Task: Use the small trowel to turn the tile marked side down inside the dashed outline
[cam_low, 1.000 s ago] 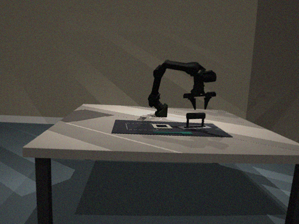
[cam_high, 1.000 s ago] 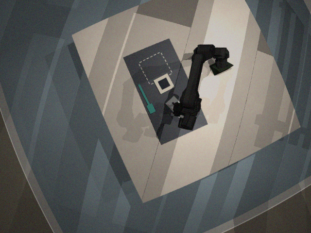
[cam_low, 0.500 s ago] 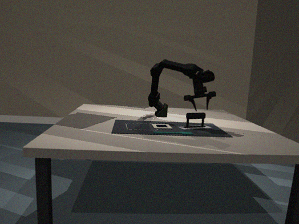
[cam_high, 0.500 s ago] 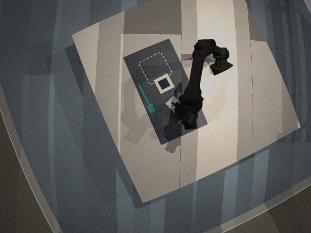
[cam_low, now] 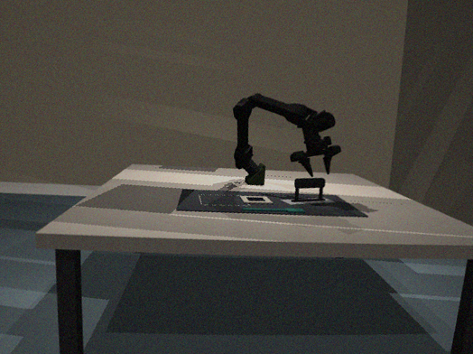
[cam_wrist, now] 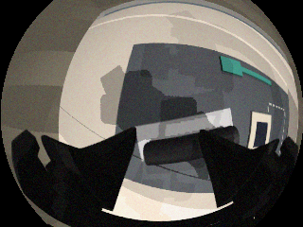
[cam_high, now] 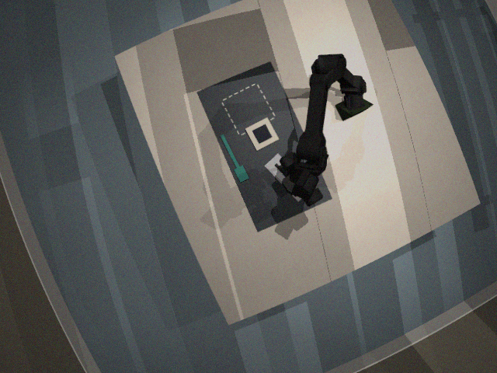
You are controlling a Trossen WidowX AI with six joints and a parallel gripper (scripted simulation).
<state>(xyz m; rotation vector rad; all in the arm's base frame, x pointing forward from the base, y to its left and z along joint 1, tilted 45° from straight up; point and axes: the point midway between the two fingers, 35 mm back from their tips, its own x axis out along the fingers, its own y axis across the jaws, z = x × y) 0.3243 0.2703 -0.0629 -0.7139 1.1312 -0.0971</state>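
My gripper tip is 4 cm short of the dark mat, 19 cm to the left of it and 12 cm above it. Also, from my gripper tip: teal trowel (18 cm ahead, 15 cm to the right, 10 cm below); tile (4 cm ahead, 24 cm to the right, 10 cm below).
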